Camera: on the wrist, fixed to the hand. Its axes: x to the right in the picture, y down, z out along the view.
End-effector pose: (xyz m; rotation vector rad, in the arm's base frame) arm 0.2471 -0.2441 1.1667 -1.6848 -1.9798 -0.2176
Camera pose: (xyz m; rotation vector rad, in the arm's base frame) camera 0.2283 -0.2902 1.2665 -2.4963 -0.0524 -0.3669
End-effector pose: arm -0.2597 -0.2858 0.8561 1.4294 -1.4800 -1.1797
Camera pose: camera -0.1512 -0.3047 0.8383 0.1025 -1.3229 -0.0729
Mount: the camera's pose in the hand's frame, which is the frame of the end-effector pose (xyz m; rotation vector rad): 0.0100 -0.0486 -0.0999 -0.3540 0.5090 1.4868
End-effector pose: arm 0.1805 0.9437 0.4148 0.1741 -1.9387 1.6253
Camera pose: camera 0.2302 1.0277 0.4688 1.9403 1.7892 -1.6143
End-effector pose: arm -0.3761 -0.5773 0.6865 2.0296 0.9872 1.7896
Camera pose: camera -0.4861 -0.5589 0.6857 -1.4677 0.7951 -1.9416
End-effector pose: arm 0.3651 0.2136 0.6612 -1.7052 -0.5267 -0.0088
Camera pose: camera 0.3854 0.1287 0.7306 -1.9658 1.2293 0.5361
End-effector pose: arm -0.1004 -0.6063 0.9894 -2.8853 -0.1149 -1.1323
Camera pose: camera -0.1648 -0.5637 1.0699 -1.7232 1.9186 -1.3382
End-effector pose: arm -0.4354 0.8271 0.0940 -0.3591 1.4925 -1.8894
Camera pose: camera -0.5193 0.8994 0.1074 0.9335 1.6065 -0.5028
